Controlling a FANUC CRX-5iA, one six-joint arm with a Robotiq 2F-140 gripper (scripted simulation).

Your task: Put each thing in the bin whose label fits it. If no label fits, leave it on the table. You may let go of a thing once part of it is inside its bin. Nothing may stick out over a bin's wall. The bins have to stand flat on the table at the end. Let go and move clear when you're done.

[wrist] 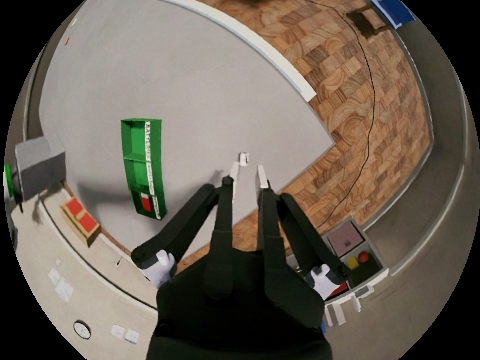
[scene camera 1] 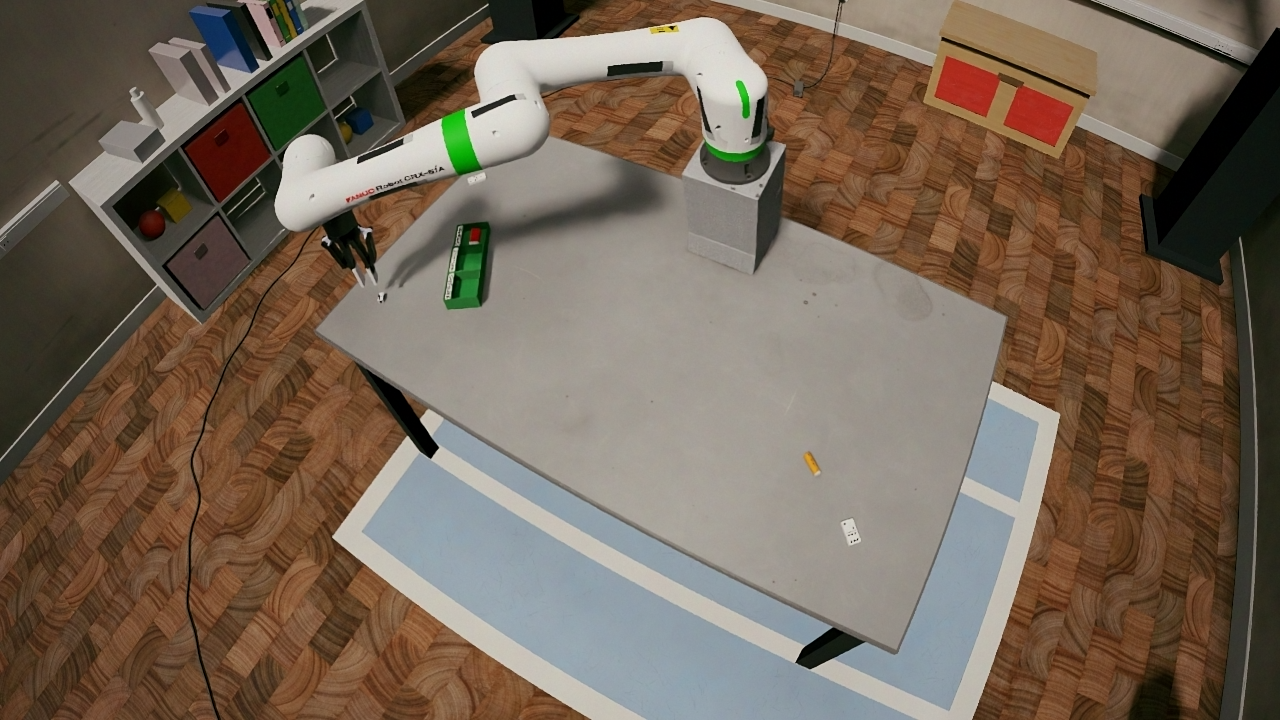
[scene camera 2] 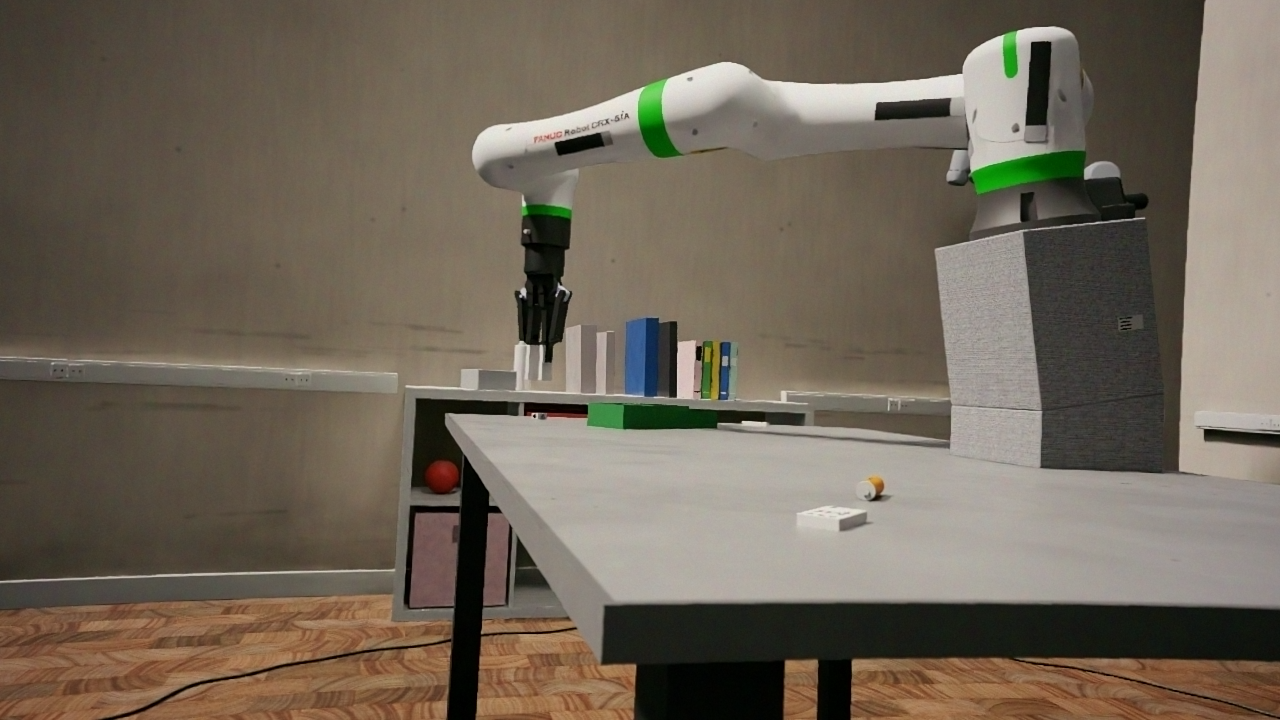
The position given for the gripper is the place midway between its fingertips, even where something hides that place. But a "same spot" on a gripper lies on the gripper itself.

gripper: wrist; scene camera 1; scene camera 2 538,380
green bin: wrist 135,146; scene camera 1; scene camera 2
same spot on green bin: [scene camera 2: 608,415] = [scene camera 1: 464,302]
same spot on gripper: [wrist: 325,272] = [scene camera 1: 328,244]
